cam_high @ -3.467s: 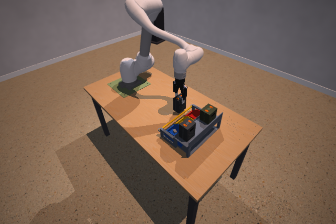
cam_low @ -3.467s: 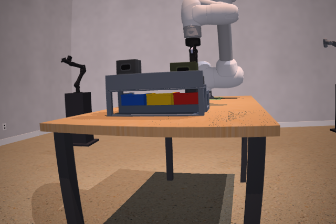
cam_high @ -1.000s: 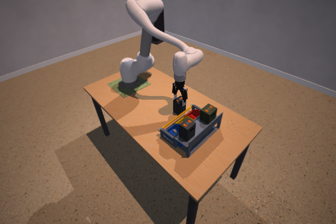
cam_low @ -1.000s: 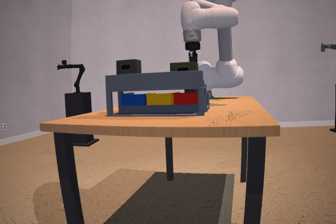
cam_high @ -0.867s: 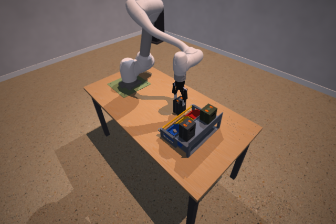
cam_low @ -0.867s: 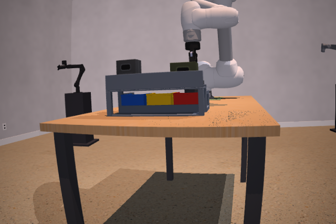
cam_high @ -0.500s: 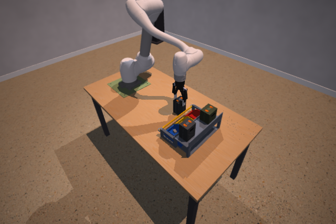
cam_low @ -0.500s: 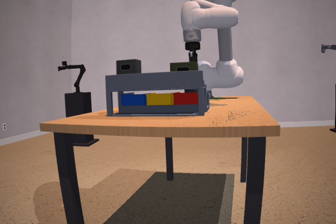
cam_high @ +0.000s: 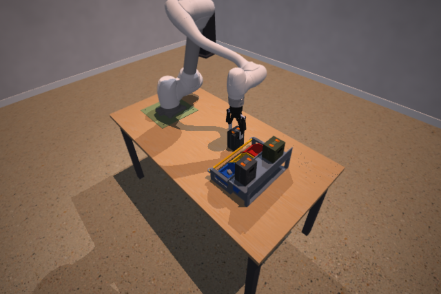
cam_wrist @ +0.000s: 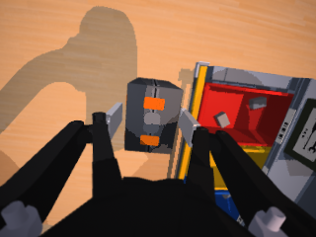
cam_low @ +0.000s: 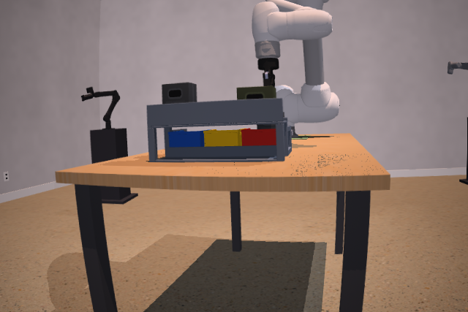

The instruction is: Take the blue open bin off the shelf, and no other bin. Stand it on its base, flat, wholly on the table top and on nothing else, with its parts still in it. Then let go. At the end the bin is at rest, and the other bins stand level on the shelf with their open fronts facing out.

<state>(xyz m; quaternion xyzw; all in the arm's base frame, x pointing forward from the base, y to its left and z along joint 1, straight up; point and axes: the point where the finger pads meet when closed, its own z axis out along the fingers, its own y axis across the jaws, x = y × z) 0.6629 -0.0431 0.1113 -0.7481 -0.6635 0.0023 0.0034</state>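
Right now the dark box is 50 mm below my hand. The rest, counted from my hand: thin yellow rod: 60 mm ahead, 120 mm to the right, 60 mm below; then red bin: 180 mm ahead, 20 mm to the right, 80 mm below; then yellow bin: 170 mm ahead, 130 mm to the right, 80 mm below.
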